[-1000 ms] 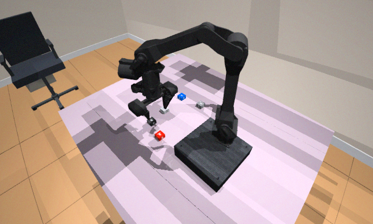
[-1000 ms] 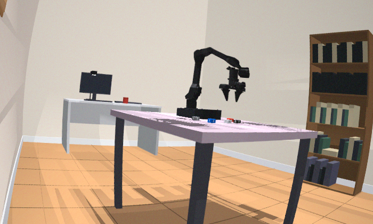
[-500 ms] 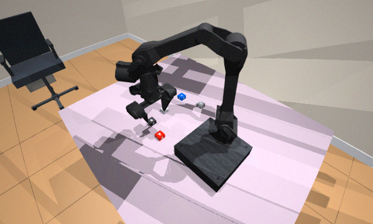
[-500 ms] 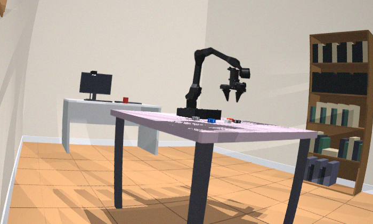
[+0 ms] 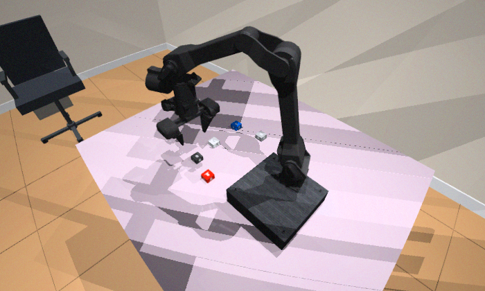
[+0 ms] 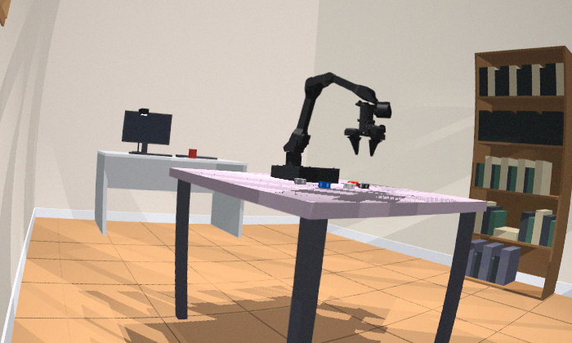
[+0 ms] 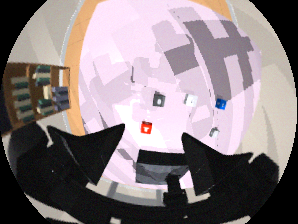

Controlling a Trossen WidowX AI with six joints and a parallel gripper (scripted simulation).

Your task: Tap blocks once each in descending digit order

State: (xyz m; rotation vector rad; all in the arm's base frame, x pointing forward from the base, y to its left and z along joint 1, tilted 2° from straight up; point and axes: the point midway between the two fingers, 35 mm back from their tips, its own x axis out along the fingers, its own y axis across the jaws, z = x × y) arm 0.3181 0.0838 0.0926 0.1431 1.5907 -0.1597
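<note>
My gripper tip is 120 mm above the red block, 60 mm past it and 30 mm to the right of it. Round my gripper tip: blue block (240 mm to the right, 120 mm below, 10 mm ahead); white block (120 mm below, 110 mm to the right, 20 mm ahead); black block (120 mm below, 20 mm to the right, 20 mm ahead).
</note>
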